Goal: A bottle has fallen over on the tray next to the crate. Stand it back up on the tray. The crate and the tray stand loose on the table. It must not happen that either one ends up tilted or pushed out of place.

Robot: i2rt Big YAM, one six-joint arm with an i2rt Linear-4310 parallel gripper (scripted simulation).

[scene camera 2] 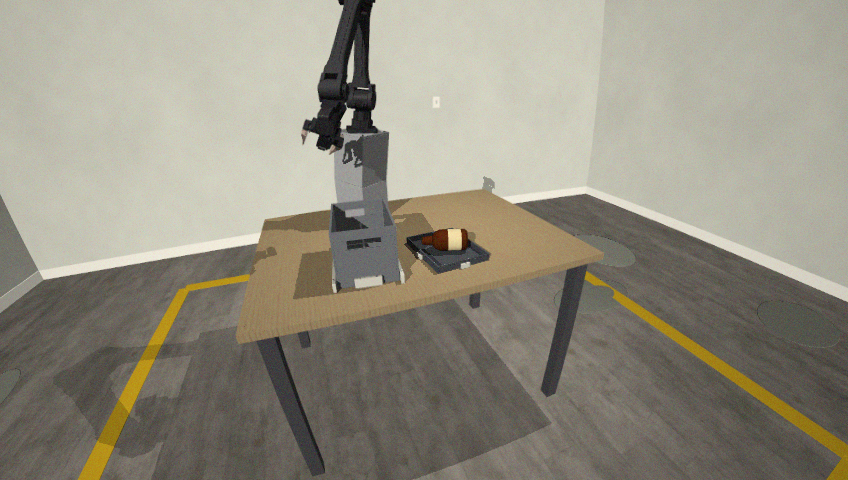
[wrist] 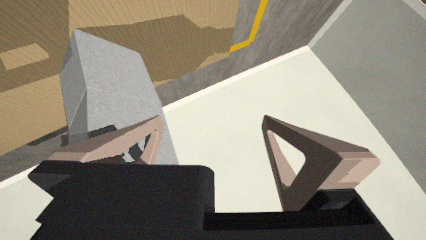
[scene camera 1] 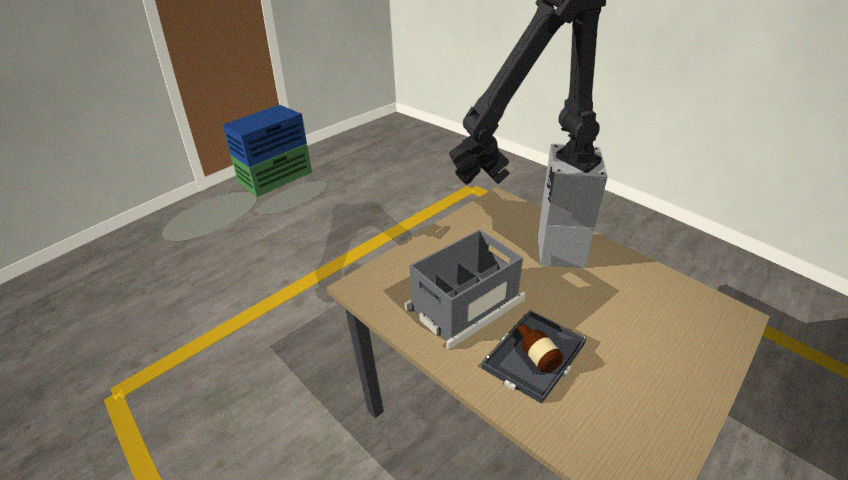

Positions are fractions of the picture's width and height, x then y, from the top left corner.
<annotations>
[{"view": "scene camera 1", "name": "bottle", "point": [0.64,0.73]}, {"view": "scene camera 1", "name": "grey crate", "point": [0.55,0.59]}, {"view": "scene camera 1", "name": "tray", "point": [0.60,0.75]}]
</annotations>
